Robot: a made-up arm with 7 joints.
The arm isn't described. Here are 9 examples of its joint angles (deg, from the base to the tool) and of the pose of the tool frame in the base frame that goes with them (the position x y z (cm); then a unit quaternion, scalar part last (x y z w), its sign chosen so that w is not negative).
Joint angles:
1: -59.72 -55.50 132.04 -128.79 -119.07 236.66 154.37
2: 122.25 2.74 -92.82 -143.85 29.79 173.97 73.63
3: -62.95 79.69 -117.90 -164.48 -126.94 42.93 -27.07
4: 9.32 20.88 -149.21 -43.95 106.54 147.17 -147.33
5: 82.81 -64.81 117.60 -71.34 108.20 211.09 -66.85
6: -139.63 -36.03 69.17 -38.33 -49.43 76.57 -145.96
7: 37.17 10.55 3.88 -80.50 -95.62 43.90 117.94
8: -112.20 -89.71 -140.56 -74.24 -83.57 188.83 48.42
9: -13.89 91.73 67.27 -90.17 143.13 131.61 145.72
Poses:
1: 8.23 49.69 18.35 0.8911 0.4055 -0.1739 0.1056
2: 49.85 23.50 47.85 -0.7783 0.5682 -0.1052 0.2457
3: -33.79 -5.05 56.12 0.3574 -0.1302 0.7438 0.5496
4: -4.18 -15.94 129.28 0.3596 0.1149 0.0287 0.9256
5: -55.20 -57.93 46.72 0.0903 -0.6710 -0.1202 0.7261
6: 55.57 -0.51 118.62 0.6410 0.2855 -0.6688 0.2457
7: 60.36 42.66 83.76 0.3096 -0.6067 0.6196 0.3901
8: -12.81 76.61 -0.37 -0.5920 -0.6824 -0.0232 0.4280
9: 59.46 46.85 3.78 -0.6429 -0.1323 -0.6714 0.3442
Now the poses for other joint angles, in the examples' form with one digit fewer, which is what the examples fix.
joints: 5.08 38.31 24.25 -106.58 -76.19 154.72 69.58
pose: 64.6 40.0 30.5 0.951 0.159 0.264 0.038
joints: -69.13 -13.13 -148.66 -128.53 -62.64 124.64 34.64
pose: -53.5 37.1 39.5 0.232 0.909 0.331 0.103
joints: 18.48 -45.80 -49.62 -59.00 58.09 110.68 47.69
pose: -20.7 -52.0 114.9 -0.406 0.270 -0.460 0.742
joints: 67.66 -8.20 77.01 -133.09 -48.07 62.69 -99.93
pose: -45.6 34.6 45.3 -0.398 0.606 -0.305 0.618
